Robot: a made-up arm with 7 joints. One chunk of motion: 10 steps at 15 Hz.
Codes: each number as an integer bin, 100 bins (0 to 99) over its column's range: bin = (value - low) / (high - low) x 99, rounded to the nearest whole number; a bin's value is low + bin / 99 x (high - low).
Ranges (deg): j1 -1.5..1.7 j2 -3..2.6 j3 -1.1..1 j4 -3.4..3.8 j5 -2..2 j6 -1.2..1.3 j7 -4.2..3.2
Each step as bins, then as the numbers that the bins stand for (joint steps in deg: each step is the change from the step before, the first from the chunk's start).
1 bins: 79 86 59 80 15 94 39
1 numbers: 1.054 1.865 0.152 2.418 -1.394 1.174 -1.285
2 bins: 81 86 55 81 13 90 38
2 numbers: 1.118 1.865 0.067 2.491 -1.475 1.073 -1.360
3 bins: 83 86 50 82 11 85 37
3 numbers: 1.183 1.865 -0.039 2.564 -1.556 0.946 -1.434
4 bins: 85 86 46 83 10 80 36
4 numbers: 1.247 1.865 -0.124 2.636 -1.596 0.820 -1.509
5 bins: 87 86 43 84 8 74 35
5 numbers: 1.312 1.865 -0.188 2.709 -1.677 0.669 -1.584
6 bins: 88 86 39 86 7 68 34
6 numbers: 1.344 1.865 -0.273 2.855 -1.717 0.517 -1.659
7 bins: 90 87 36 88 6 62 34
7 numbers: 1.409 1.921 -0.336 3.000 -1.758 0.366 -1.659
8 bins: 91 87 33 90 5 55 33
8 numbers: 1.441 1.921 -0.400 3.145 -1.798 0.189 -1.733
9 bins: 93 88 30 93 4 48 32
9 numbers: 1.506 1.978 -0.464 3.364 -1.838 0.012 -1.808
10 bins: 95 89 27 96 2 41 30
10 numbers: 1.571 2.034 -0.527 3.582 -1.919 -0.165 -1.958
